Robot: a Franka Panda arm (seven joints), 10 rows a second.
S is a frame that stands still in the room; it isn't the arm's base.
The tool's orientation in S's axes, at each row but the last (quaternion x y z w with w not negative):
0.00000, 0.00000, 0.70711, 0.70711
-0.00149, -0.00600, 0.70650, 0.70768
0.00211, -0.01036, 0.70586, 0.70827
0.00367, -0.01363, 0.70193, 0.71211
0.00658, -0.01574, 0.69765, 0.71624
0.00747, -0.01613, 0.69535, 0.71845
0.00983, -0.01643, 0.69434, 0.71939
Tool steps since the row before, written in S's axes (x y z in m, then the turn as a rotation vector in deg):
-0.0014, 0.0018, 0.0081, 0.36, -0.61, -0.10
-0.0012, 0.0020, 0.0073, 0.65, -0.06, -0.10
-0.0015, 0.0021, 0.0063, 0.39, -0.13, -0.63
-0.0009, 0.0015, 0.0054, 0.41, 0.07, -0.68
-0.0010, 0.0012, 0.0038, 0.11, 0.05, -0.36
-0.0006, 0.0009, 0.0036, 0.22, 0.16, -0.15
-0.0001, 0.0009, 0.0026, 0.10, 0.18, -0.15
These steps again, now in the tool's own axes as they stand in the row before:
0.0018, 0.0014, 0.0081, -0.61, -0.36, -0.10
0.0020, 0.0011, 0.0073, -0.06, -0.65, -0.11
0.0022, 0.0014, 0.0063, -0.14, -0.38, -0.63
0.0016, 0.0008, 0.0054, 0.06, -0.40, -0.69
0.0013, 0.0010, 0.0038, 0.04, -0.10, -0.36
0.0010, 0.0006, 0.0036, 0.16, -0.21, -0.16
0.0010, 0.0001, 0.0026, 0.18, -0.09, -0.16

